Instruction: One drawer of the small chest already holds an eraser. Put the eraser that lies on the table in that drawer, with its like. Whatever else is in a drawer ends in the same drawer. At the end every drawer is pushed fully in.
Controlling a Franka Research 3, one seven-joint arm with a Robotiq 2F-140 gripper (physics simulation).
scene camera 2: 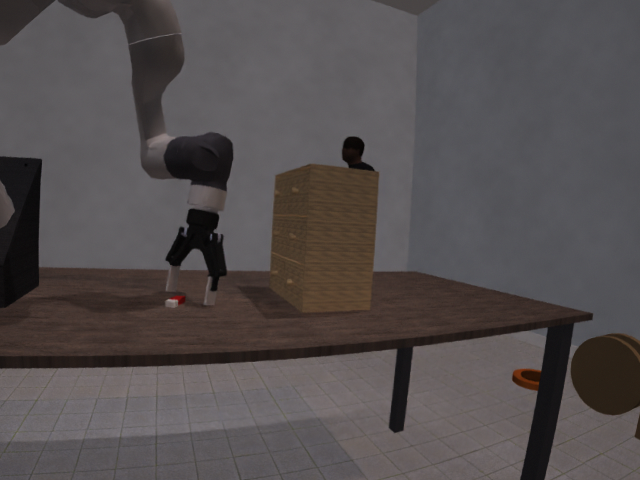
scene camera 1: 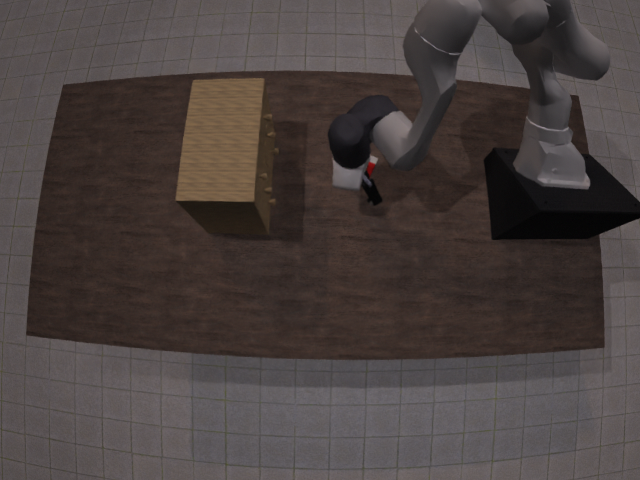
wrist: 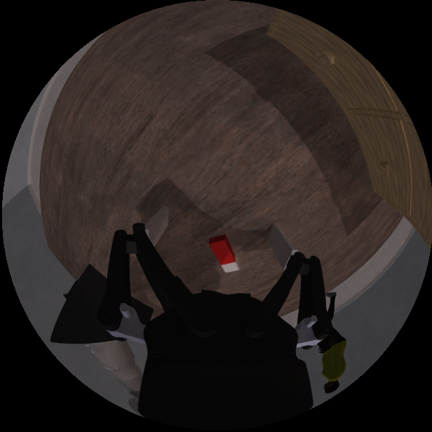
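Note:
The eraser (scene camera 1: 371, 167) (scene camera 2: 177, 300) (wrist: 223, 251), red with a white end, lies flat on the table. My gripper (scene camera 2: 191, 296) (wrist: 220, 224) is open and points down just above the table, with nothing held. Its pale fingertips stand wide apart, one on each side of the eraser in the wrist view. In scene camera 1 the arm hides most of the gripper. The small wooden chest (scene camera 1: 222, 139) (scene camera 2: 341, 237) (wrist: 345, 92) stands on the far side of the gripper from the robot base. Its drawers, with small knobs, look shut, so their contents are hidden.
The black base block (scene camera 1: 542, 224) (scene camera 2: 18, 237) (wrist: 90, 312) stands on the table (scene camera 1: 330, 304) (scene camera 2: 248, 335), at the end away from the chest. A person (scene camera 2: 353, 150) shows behind the chest in scene camera 2.

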